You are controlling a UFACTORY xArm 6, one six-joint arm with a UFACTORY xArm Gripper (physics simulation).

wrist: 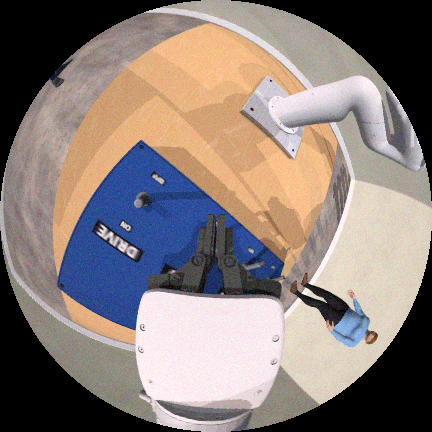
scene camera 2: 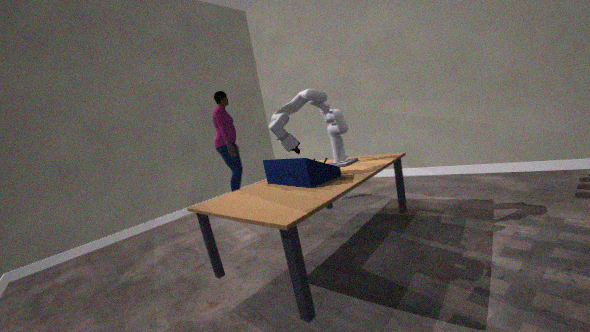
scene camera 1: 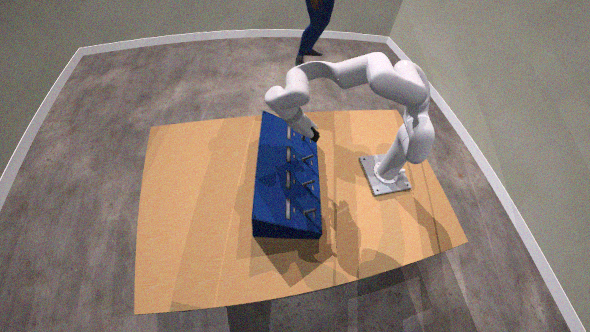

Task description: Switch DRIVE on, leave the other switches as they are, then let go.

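The blue sloped switch panel [scene camera 1: 268, 200] [scene camera 2: 285, 173] [wrist: 95, 270] stands on the table. In the wrist view the DRIVE nameplate [wrist: 117, 241] lies below its lever [wrist: 140, 200]. This lever stands between the OFF and ON labels, its tip appearing to lean to the ON side. In scene camera 1 the gripper partly covers that lever. The other levers [scene camera 1: 307, 158] [wrist: 253, 265] stand in a row; their exact positions are hard to read. My gripper [scene camera 1: 315, 134] [scene camera 2: 297, 150] [wrist: 216, 222] is shut and empty, above the panel beside the DRIVE lever and apart from it.
The wooden table [scene camera 1: 190, 210] [scene camera 2: 250, 205] [wrist: 115, 125] carries the panel and the arm's base plate [scene camera 1: 368, 175] [wrist: 257, 102]. A person in a pink top [scene camera 2: 224, 126] stands behind the table. A person in a blue top [wrist: 353, 327] also shows in the wrist view.
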